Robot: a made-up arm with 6 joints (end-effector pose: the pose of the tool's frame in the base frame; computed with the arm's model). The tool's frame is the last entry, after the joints. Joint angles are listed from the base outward.
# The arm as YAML. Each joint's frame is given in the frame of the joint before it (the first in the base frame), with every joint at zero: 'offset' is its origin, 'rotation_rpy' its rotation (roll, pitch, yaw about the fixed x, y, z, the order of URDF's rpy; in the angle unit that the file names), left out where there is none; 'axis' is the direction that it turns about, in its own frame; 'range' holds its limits. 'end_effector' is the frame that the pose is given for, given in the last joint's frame.
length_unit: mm
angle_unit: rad
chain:
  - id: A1
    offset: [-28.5, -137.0, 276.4]
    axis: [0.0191, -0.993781, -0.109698]
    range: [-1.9, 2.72]
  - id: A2
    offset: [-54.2, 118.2, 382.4]
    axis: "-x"
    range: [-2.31, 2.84]
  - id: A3
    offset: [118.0, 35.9, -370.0]
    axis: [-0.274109, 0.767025, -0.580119]
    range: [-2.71, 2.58]
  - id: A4
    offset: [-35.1, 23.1, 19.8]
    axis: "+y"
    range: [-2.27, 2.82]
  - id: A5
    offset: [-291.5, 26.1, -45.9]
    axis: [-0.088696, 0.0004, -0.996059]
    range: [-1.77, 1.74]
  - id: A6
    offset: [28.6, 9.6, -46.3]
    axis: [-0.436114, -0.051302, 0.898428]
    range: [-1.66, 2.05]
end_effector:
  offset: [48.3, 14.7, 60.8]
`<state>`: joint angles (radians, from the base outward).
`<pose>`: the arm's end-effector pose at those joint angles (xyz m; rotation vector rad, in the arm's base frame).
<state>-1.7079 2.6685 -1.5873 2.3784 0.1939 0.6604</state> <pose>0.5691 -0.0339 0.3405 1.7151 -0.5326 -0.6898</pose>
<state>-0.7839 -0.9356 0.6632 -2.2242 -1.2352 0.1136</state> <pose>0.0501 0.5555 0.2340 -0.4196 -0.6205 0.6390</pose>
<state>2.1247 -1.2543 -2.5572 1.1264 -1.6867 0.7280</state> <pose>0.0088 0.4949 0.5202 1.8372 0.4988 0.4844</pose>
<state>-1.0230 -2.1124 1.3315 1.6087 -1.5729 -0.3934</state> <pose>0.6719 0.2098 0.3100 -1.5354 -0.6639 -0.0863</pose>
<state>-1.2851 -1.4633 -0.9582 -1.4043 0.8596 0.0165</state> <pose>0.3474 0.5844 0.3019 0.8363 -0.8470 -2.3052</pose>
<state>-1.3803 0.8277 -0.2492 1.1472 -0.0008 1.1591</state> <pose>0.1075 -0.0597 0.5026 0.0120 2.4389 1.5823</pose>
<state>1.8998 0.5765 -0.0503 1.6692 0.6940 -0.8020</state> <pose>-0.3064 -0.0240 0.2060 0.6420 -0.2315 -2.0387</pose>
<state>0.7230 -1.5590 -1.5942 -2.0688 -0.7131 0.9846</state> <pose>-0.3862 0.3123 0.9068 0.0215 1.4026 2.5823</pose>
